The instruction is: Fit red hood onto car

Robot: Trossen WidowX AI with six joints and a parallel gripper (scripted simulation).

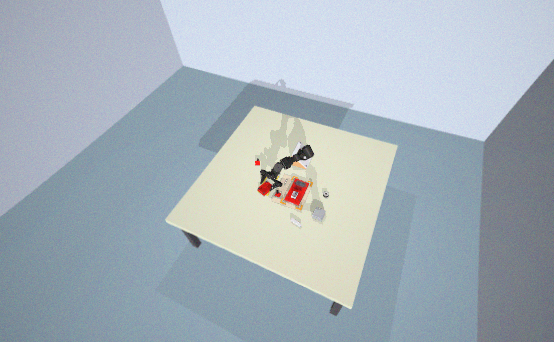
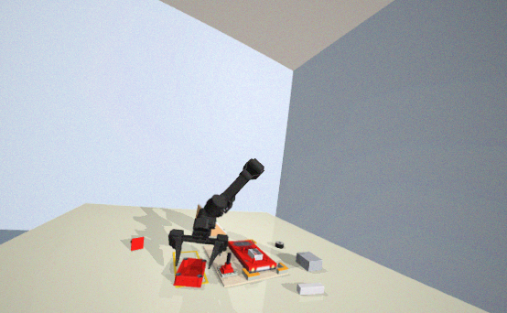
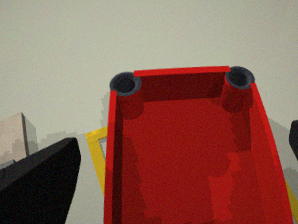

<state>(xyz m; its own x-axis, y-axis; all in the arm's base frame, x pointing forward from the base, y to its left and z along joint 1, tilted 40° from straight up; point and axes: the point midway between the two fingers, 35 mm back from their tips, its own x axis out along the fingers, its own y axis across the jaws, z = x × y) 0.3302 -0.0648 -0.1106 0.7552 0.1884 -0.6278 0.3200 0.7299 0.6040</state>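
Now: the red hood 1 cm behind my gripper tip and 2 cm below it. The rest, counted from my gripper tip: small black cylinder 14 cm behind, 42 cm to the left, 2 cm below; then pale grey bar 15 cm ahead, 31 cm to the left, 2 cm below; then grey engine block 3 cm behind, 23 cm to the left.
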